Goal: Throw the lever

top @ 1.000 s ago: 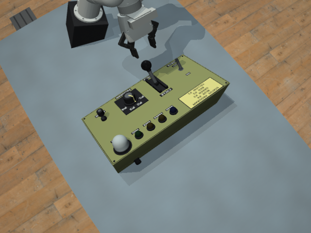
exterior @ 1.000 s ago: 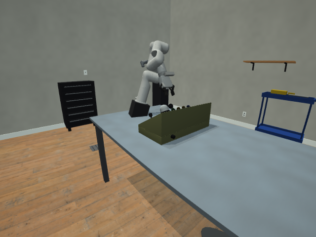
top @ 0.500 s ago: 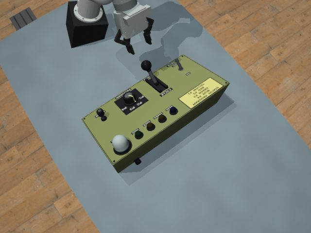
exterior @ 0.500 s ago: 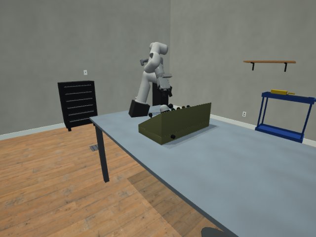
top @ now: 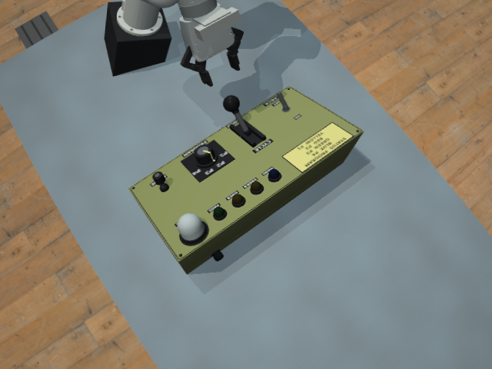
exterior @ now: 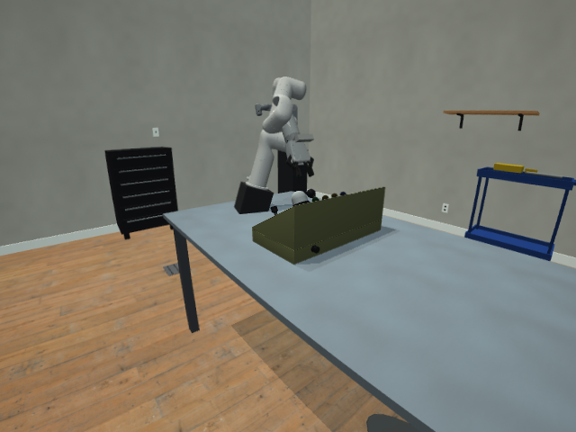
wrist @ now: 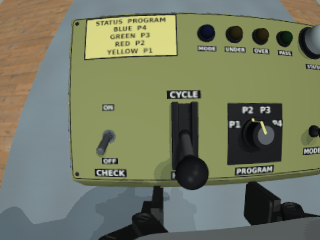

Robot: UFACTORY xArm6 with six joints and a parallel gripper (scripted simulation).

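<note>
The black ball-topped lever is 8 cm ahead of my hand, 1 cm to the right of it and 10 cm below it. From my hand the other things lie so: rotary selector: 10 cm ahead, 13 cm to the right, 11 cm below; metal check switch: 11 cm ahead, 11 cm to the left, 12 cm below; olive console: 13 cm ahead, 8 cm to the right, 13 cm below.
</note>
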